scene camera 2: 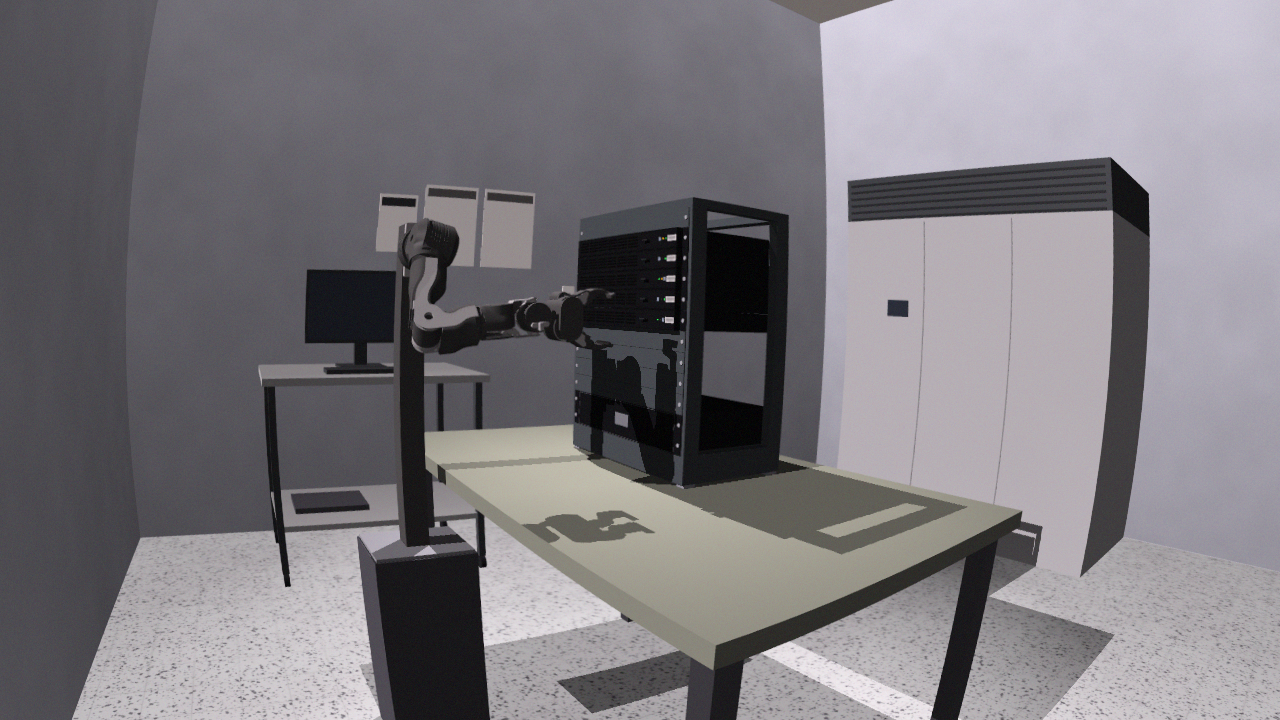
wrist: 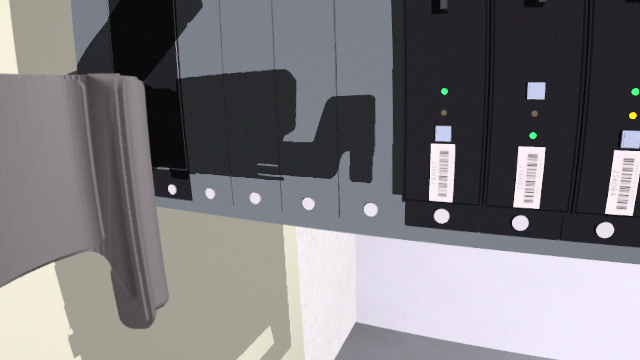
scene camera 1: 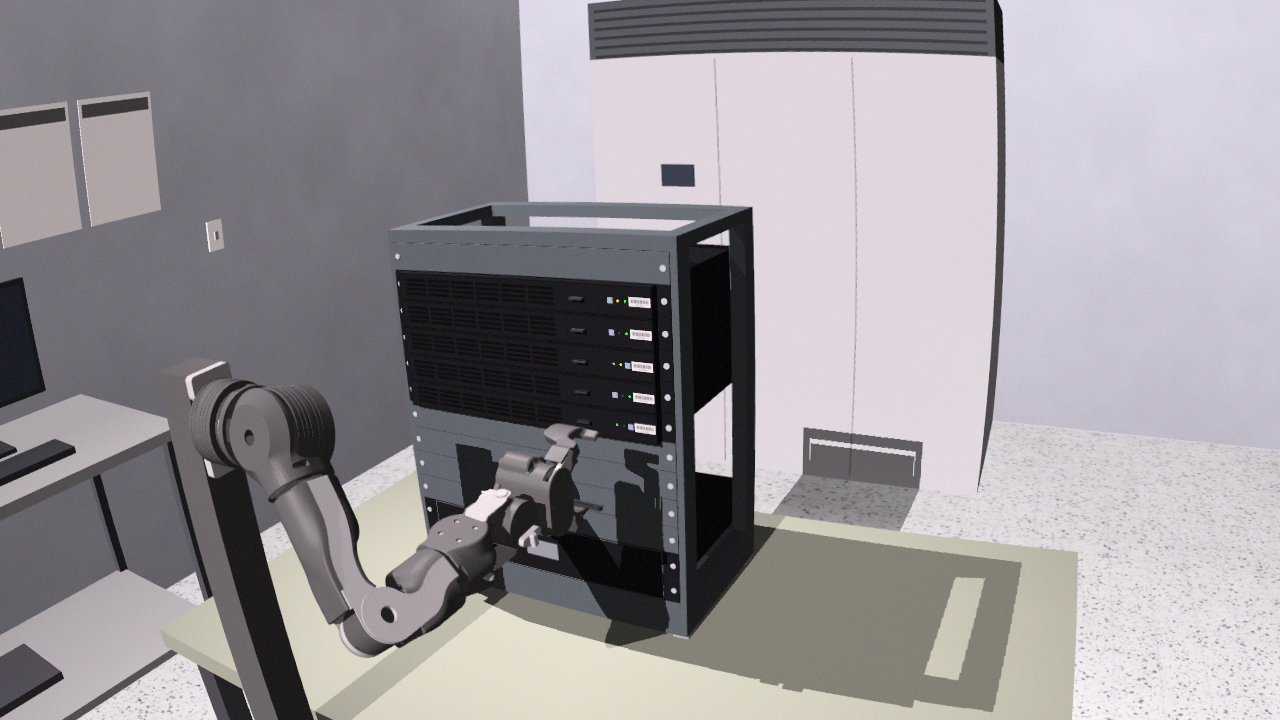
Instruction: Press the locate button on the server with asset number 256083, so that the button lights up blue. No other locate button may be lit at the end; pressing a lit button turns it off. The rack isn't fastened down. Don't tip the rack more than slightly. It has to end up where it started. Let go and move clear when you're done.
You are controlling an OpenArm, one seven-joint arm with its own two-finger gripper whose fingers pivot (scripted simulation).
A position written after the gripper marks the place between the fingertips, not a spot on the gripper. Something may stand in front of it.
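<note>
An arm post (scene camera 1: 222, 513) is visible, also at (scene camera 2: 409, 433). The gripper (scene camera 1: 583, 467) is visible too, with (scene camera 2: 608, 319) for the gripper in the second view.
</note>
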